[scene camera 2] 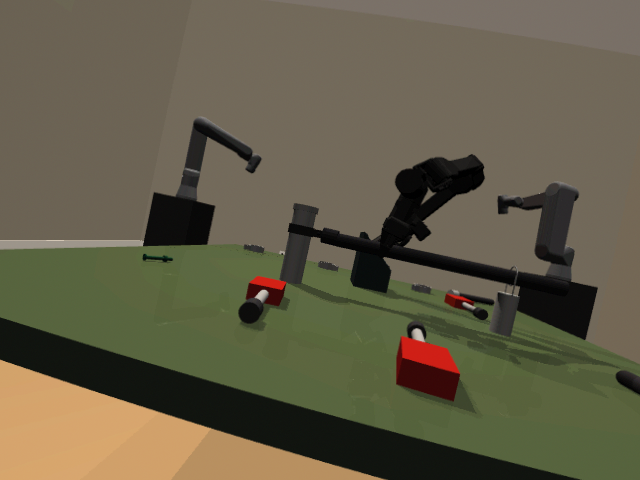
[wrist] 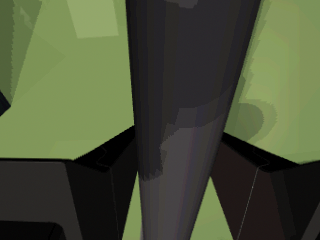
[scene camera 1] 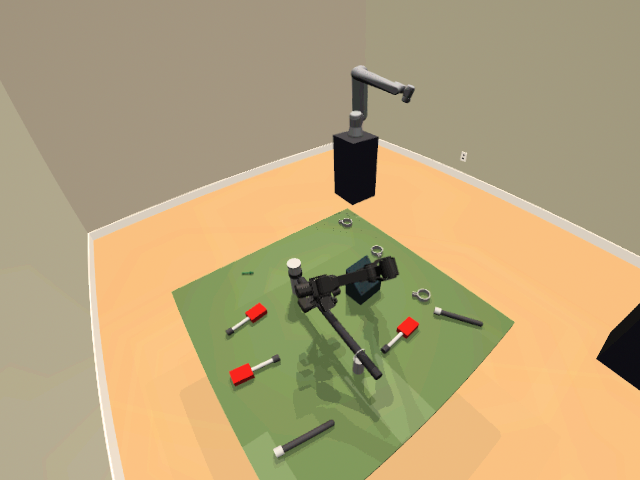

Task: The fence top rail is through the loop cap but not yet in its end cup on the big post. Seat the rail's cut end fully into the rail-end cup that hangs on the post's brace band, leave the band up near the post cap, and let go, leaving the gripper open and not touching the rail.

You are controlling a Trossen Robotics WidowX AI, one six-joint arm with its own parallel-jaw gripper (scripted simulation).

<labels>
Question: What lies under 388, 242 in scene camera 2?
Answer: My gripper.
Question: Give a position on a top rail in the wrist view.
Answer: At 184, 69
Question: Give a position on a top rail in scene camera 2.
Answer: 482, 271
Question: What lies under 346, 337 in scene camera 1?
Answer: A top rail.
</labels>
